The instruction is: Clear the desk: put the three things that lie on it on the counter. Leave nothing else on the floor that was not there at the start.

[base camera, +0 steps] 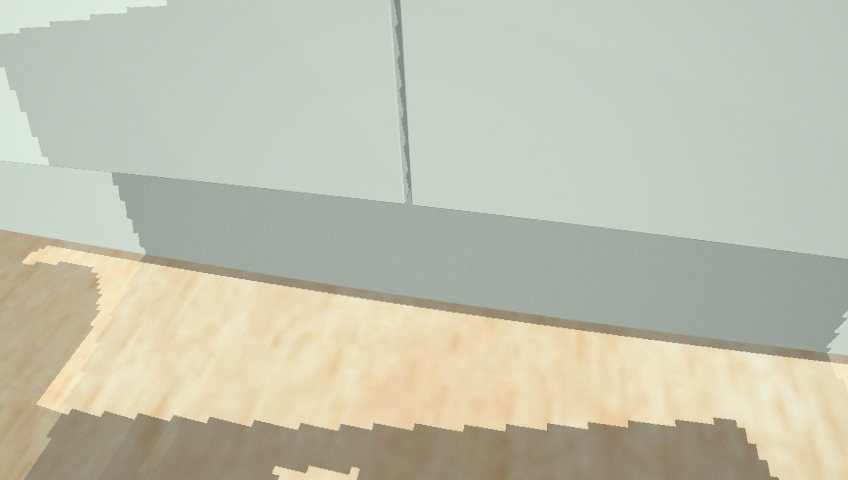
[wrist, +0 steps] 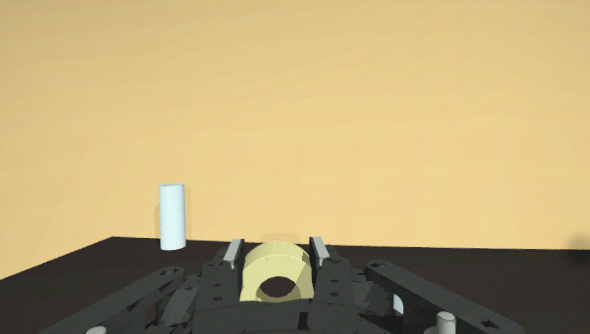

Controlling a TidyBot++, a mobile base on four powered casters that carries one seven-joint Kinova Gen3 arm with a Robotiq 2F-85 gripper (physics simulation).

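Frame: origin at the arm's base, x ahead, y left, z up, level; centimetres.
Seen in the pictures: gripper, fingertip midpoint: (wrist: 277,253).
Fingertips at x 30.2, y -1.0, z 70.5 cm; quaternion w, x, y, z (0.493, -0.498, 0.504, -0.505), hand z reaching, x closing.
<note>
A point is followed by its place in that frame.
My gripper (wrist: 277,253) {z 70.5, x 30.2, y -1.0 cm} is shut on a pale yellow ring-shaped thing (wrist: 278,265) {z 70.4, x 28.7, y -1.0 cm}, at the bottom middle of the wrist view. The ring's hole faces the camera, and its lower part is hidden by the gripper. The dark counter top (wrist: 500,270) {z 51.3, x 66.5, y -49.4 cm} lies beyond and below the gripper. A white cylinder (wrist: 172,217) {z 60.0, x 86.9, y 25.6 cm} stands upright near its back edge, left of the gripper. A small part of a pale blue thing (wrist: 398,304) {z 57.1, x 46.7, y -16.7 cm} shows through the right finger linkage; the rest is hidden. The gripper does not show in the base camera view. The desk shows in neither view.
Pale grey-green cabinet fronts (base camera: 238,107) {z -18.8, x 34.2, y 10.2 cm} rise close in front of the base, above a grey recessed base board (base camera: 416,255) {z -34.5, x 38.4, y 1.4 cm} and the wooden floor (base camera: 416,356) {z -39.7, x 32.5, y 1.4 cm}. A plain tan wall (wrist: 300,100) {z 91.5, x 91.4, y -8.7 cm} stands behind the counter in the wrist view.
</note>
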